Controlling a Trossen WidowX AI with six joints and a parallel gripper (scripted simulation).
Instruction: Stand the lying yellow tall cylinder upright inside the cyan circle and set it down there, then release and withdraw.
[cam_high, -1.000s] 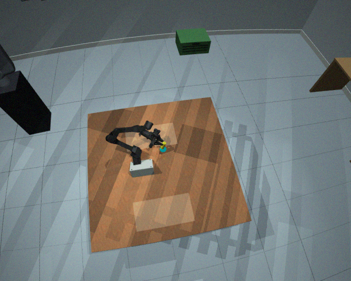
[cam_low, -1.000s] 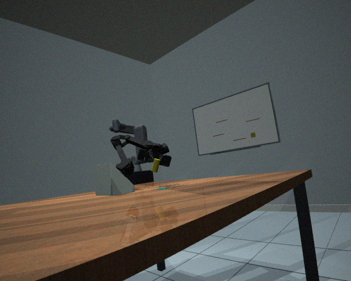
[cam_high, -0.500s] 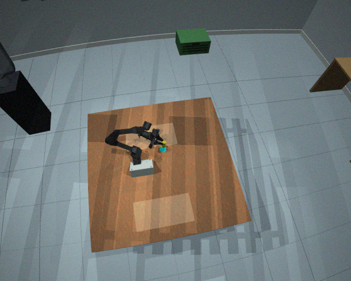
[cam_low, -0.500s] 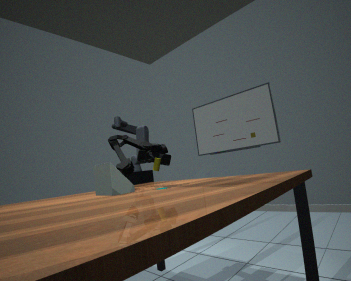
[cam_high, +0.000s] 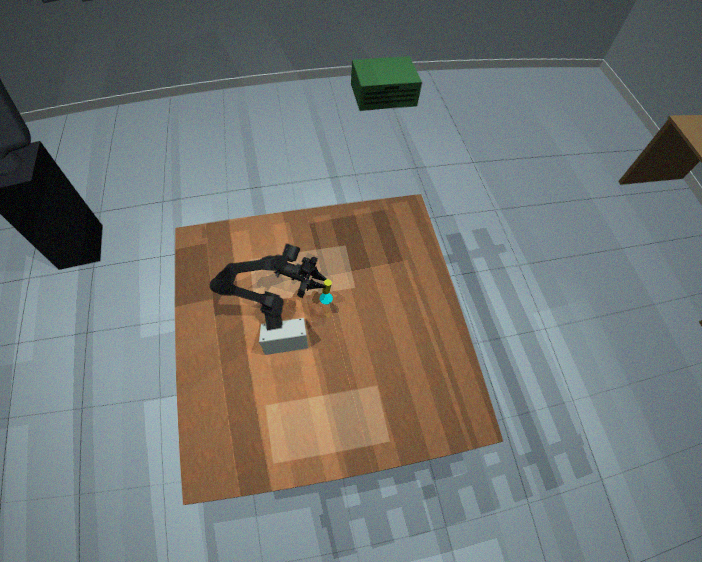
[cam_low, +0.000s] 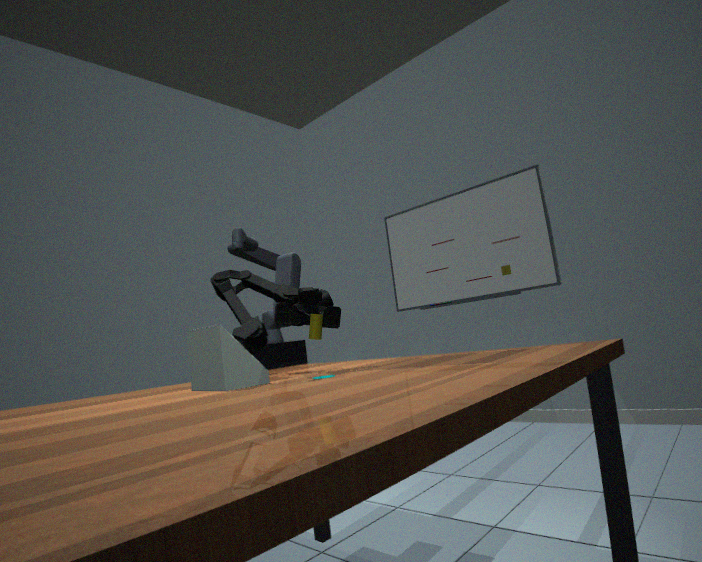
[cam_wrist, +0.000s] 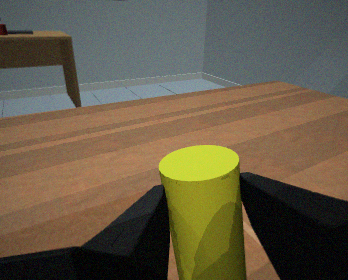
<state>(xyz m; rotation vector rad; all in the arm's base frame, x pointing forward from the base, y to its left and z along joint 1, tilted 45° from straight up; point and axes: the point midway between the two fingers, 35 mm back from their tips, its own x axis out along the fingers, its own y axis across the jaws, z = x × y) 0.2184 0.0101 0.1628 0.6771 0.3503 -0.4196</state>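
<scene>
Now: the cyan circle 1 cm to the left of my gripper tip and 16 cm below it. Round my gripper tip: yellow cylinder (2 cm below).
</scene>
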